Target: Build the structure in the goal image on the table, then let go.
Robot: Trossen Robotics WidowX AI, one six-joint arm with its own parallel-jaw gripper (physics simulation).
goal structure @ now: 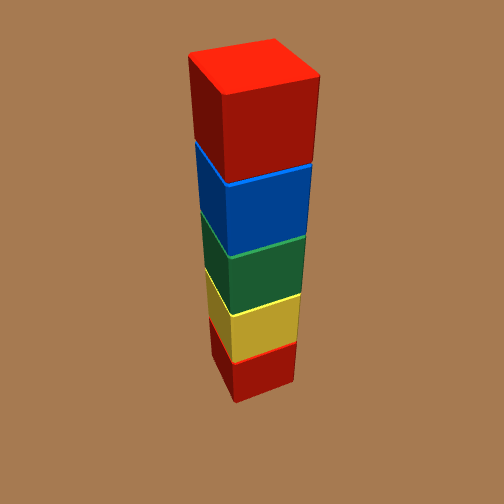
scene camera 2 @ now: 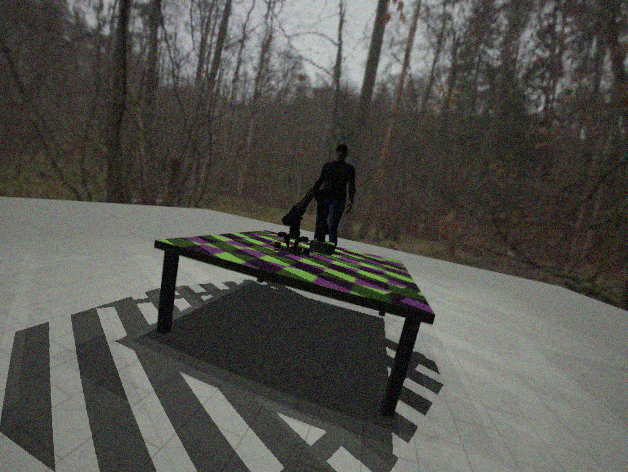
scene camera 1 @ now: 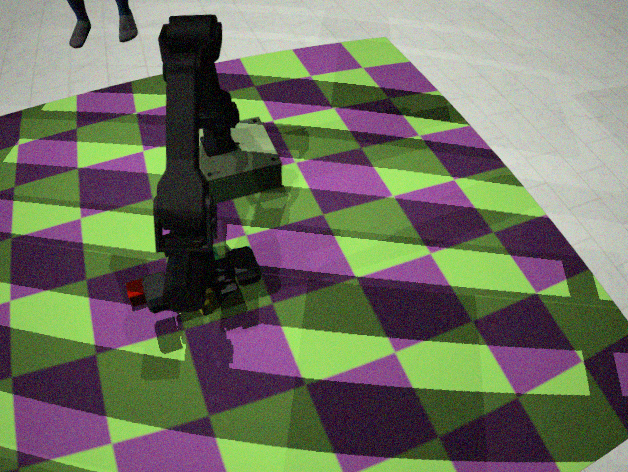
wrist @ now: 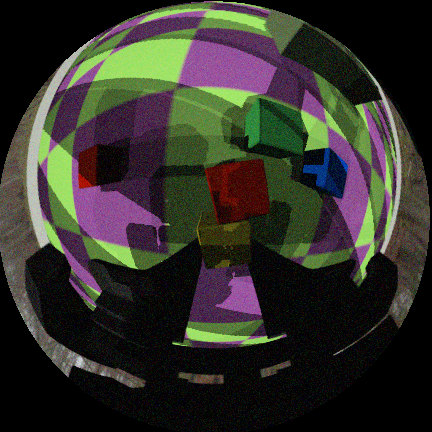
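Seen in the pictures: gripper, fingertip midpoint: point(scene camera 2: 290, 250) point(scene camera 1: 208, 305) point(wrist: 224, 242); arm's base, link origin: point(scene camera 2: 320, 240) point(scene camera 1: 218, 143).
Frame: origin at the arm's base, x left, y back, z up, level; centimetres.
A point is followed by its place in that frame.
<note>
My gripper point(scene camera 1: 207, 305) {x -12.7, y -33.0, z -5.9 cm} point(wrist: 224, 242) {x -12.7, y -33.0, z -5.9 cm} points down and is shut on the yellow cube point(scene camera 1: 208, 299) {x -12.4, y -33.2, z -3.9 cm} point(wrist: 225, 232) {x -12.9, y -31.1, z -4.0 cm}, which fills the gap between the fingertips in the wrist view. Whether the cube touches the table cannot be told. A red cube point(wrist: 241, 192) {x -12.1, y -28.7, z -3.9 cm} lies right against or very close to the yellow one. A green cube point(scene camera 1: 219, 252) {x -8.0, y -24.7, z -4.0 cm} point(wrist: 274, 127) {x -10.2, y -24.6, z -3.9 cm} lies beyond that red cube, and a blue cube point(wrist: 331, 171) {x -4.8, y -26.3, z -4.0 cm} lies to the right in the wrist view. Another red cube point(scene camera 1: 135, 290) {x -24.2, y -26.6, z -3.9 cm} point(wrist: 90, 166) {x -23.2, y -26.1, z -3.9 cm} stands apart to the left. The arm hides the middle red cube and the blue cube in scene camera 1.
The arm's base block point(scene camera 1: 246, 185) {x 2.7, y -10.1, z -4.2 cm} point(wrist: 330, 62) stands behind the cubes on the checkered table point(scene camera 1: 431, 284) {x 26.8, y -44.1, z -7.2 cm} point(scene camera 2: 355, 291) {x 30.0, y -82.5, z -7.2 cm}. A person point(scene camera 2: 336, 187) stands behind the table. Striped shadows cross the table top and darken the cubes.
</note>
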